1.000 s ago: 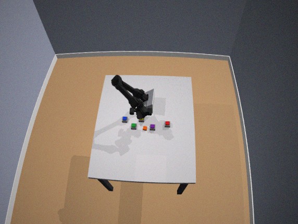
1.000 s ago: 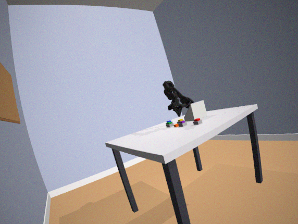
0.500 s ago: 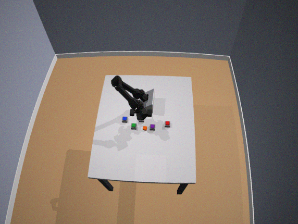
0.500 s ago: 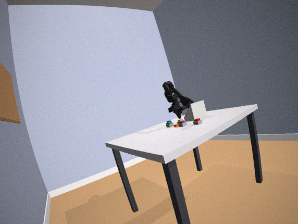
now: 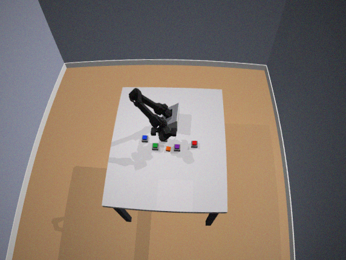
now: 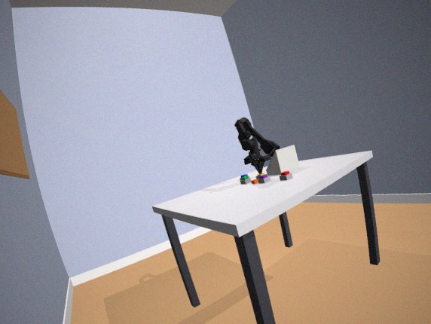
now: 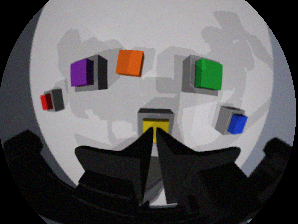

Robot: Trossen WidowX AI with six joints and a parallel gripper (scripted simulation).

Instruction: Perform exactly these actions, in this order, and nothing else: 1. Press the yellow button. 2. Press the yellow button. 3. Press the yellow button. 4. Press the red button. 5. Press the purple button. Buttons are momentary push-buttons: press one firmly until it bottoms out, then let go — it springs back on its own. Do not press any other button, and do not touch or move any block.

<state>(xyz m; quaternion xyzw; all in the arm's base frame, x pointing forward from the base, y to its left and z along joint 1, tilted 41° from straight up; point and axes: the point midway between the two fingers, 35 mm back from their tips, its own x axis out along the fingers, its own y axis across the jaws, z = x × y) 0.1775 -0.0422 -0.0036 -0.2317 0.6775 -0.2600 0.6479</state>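
The yellow button is 1 cm below my gripper tip. Round my gripper tip: green button: 7 cm to the right, 7 cm ahead; purple button: 10 cm to the left, 8 cm ahead; orange block: 9 cm ahead, 3 cm to the left, 2 cm below.
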